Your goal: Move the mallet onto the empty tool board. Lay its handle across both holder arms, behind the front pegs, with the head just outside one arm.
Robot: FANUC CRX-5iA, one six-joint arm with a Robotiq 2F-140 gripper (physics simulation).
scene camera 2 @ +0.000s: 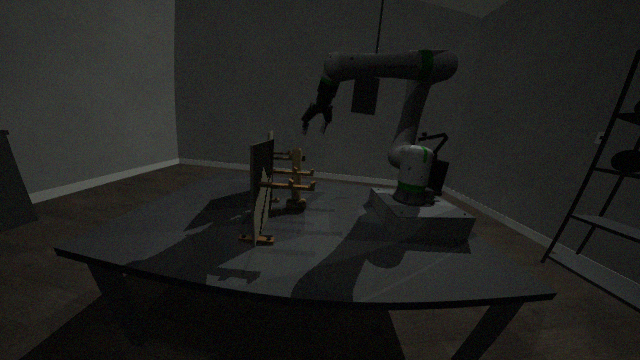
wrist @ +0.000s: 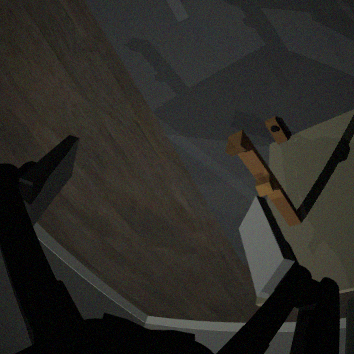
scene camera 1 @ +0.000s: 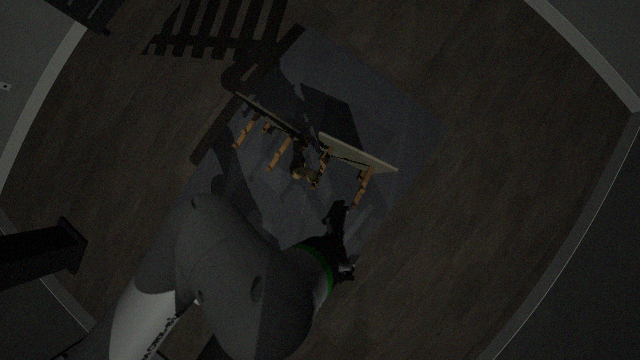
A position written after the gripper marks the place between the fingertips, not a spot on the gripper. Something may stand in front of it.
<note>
The gripper point(scene camera 1: 353, 233) is open, holding nothing. Also in view: a tool board point(scene camera 2: 261, 154) and a tool board point(scene camera 1: 369, 165).
The gripper shows as well in the wrist view point(wrist: 162, 185).
</note>
